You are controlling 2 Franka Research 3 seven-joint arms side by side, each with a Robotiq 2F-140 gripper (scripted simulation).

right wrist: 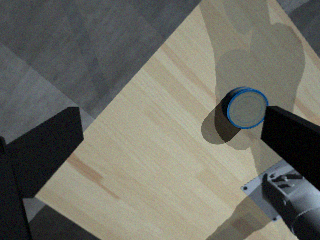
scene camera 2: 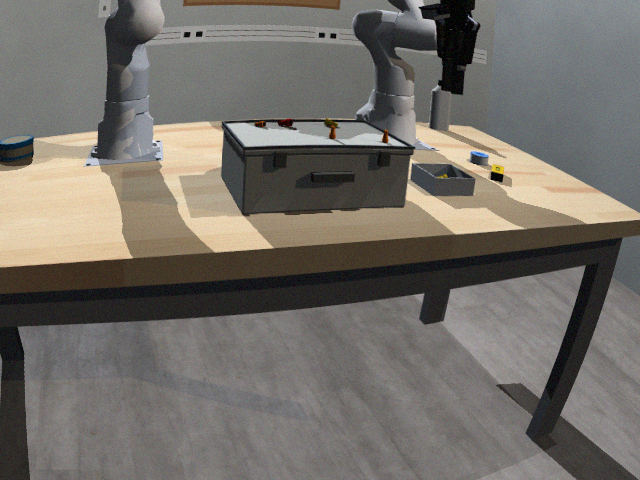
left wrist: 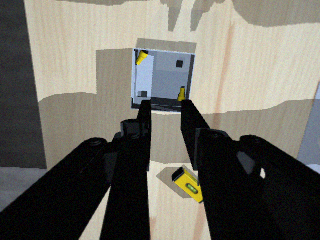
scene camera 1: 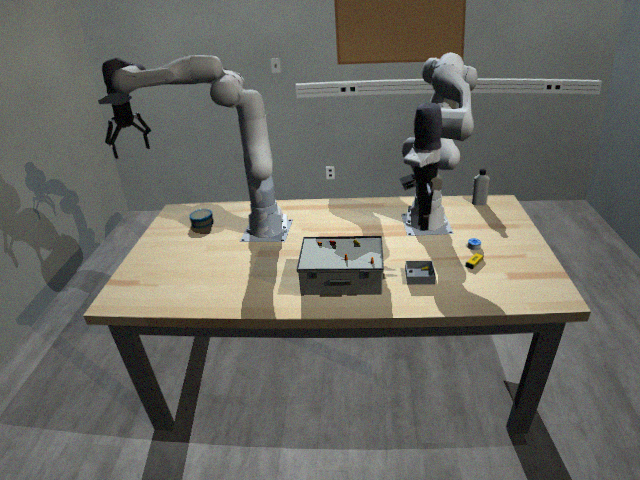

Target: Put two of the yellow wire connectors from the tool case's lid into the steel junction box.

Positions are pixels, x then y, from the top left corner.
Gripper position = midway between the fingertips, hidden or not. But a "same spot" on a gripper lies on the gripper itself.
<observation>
My left gripper shows in scene camera 2, in the left wrist view (166, 114) and in scene camera 1; in the right wrist view it is out of frame. My right gripper shows in the right wrist view (172, 123) and in scene camera 1 (132, 153); in scene camera 2 it is out of frame, in the left wrist view it is out of frame. A grey tool case shows in scene camera 2 and in scene camera 1; in the right wrist view it is out of frame, in the left wrist view it is out of frame. The same spot on my left gripper: (scene camera 1: 425, 201) is (scene camera 2: 468, 38). The same spot on the grey tool case: (scene camera 2: 358, 154) is (scene camera 1: 353, 272).
</observation>
